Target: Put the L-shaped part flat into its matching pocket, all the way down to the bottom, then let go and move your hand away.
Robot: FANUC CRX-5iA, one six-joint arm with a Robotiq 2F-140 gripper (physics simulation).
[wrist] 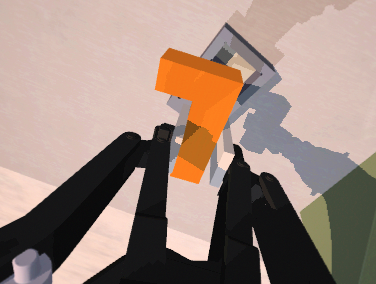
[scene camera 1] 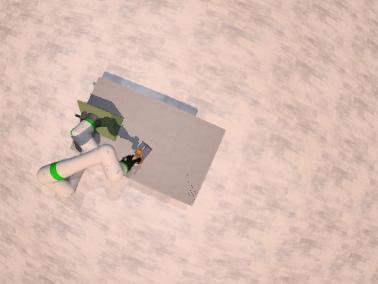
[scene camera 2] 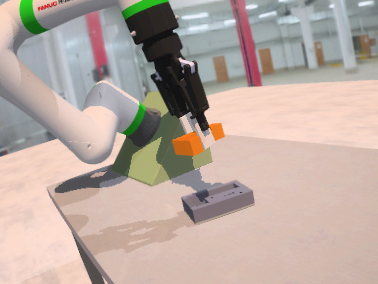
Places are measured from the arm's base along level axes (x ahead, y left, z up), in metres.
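Pixels of known places: gripper, fingertip midpoint: [wrist: 201, 124] [scene camera 1: 139, 155] [scene camera 2: 203, 145]; arm's base at its link origin: [scene camera 1: 94, 119] [scene camera 2: 147, 128].
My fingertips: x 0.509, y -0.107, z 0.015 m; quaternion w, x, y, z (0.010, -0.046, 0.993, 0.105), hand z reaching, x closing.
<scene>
Ahead of a thing's pixels: the offset from my fingertips to its top centre. Level surfaces: height alone.
The orange L-shaped part @(dz +0.035, dx +0.015, dy -0.006 m) [scene camera 1: 139, 152] [scene camera 2: 187, 145] [wrist: 202, 105] is held in the air by my gripper [scene camera 2: 198, 131] [wrist: 201, 124], which is shut on its long leg. The short leg points to the upper left in the wrist view. The grey block with the pocket @(dz -0.118, dx -0.011, dy +0.014 m) [scene camera 2: 222, 206] [wrist: 256, 54] sits on the table, below the part and apart from it. In the second scene view the part hangs well above the block, a little toward its left end. In the wrist view the part hides much of the block. The pocket's cavity shows partly and is empty there.
The brown table @(dz -0.155 m) [scene camera 1: 175, 145] [scene camera 2: 300, 200] bears the block. A green slanted plate [scene camera 1: 85, 107] [scene camera 2: 150, 167] stands beside the arm, behind the block in the second scene view. A second white arm segment with a green ring [scene camera 2: 107, 117] is near that plate. Shadows fall across the block.
</scene>
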